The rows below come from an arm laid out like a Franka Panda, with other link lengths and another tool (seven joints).
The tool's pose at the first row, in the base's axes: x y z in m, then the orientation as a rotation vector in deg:
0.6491, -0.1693, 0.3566, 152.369, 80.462, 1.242
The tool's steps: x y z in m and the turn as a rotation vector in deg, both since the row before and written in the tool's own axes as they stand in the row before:
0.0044, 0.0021, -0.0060, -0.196, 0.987, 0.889
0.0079, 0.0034, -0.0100, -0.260, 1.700, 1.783
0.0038, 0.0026, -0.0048, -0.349, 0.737, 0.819
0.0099, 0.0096, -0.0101, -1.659, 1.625, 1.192
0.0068, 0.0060, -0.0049, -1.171, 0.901, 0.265
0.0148, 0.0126, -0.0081, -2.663, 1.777, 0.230
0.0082, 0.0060, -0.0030, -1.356, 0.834, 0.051
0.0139, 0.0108, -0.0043, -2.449, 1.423, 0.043
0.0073, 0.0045, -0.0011, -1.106, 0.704, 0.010
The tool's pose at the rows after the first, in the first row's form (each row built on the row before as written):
0.6529, -0.1662, 0.3626, 153.188, 79.494, 2.786
0.6593, -0.1607, 0.3727, 154.794, 77.487, 5.428
0.6631, -0.1588, 0.3778, 155.309, 76.444, 6.734
0.6754, -0.1560, 0.3893, 155.231, 74.574, 10.109
0.6834, -0.1541, 0.3955, 154.672, 73.944, 12.076
0.7007, -0.1498, 0.4068, 153.008, 72.904, 16.078
0.7095, -0.1469, 0.4119, 152.070, 72.427, 17.980
0.7249, -0.1424, 0.4203, 150.283, 71.583, 21.245
0.7323, -0.1394, 0.4237, 149.459, 71.224, 22.781

